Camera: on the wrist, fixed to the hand. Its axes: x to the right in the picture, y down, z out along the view.
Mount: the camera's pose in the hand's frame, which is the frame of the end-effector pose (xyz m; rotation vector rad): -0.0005 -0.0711 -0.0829 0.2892 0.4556 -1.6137
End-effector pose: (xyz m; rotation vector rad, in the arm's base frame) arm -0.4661 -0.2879 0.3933 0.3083 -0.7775 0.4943
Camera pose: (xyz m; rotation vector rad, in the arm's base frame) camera -0.3797 -0.3116 0.3308 0.9178 0.1446 -0.8473
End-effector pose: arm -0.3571 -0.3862 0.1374 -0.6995 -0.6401 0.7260
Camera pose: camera -0.2713 -0.4537 0.1408 0.0717 -0.4636 -0.8136
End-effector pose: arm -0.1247 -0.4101 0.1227 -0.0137 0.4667 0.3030
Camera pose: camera -0.1410 -0.4849 0.0449 -0.1695 0.8028 -1.3786
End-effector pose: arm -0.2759 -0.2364 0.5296 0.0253 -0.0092 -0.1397
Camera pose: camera -0.2854 -0.3047 0.4449 0.3539 0.4573 -1.7429
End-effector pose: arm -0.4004 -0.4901 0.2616 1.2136 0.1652 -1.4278
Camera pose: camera -0.4111 -0.4106 0.1874 -1.4295 -1.3331 2.1178
